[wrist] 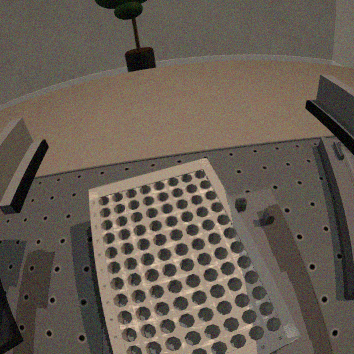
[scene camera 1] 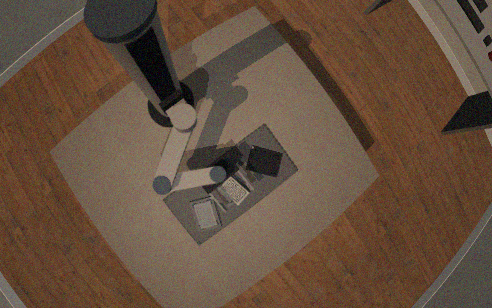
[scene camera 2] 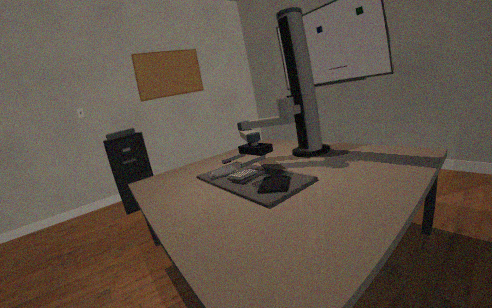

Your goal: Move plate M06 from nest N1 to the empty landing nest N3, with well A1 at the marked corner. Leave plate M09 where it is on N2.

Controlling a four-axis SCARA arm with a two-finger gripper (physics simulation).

Labels:
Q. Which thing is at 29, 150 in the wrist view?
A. My gripper.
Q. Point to a grey nest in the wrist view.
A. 259, 211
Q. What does my gripper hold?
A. Nothing.

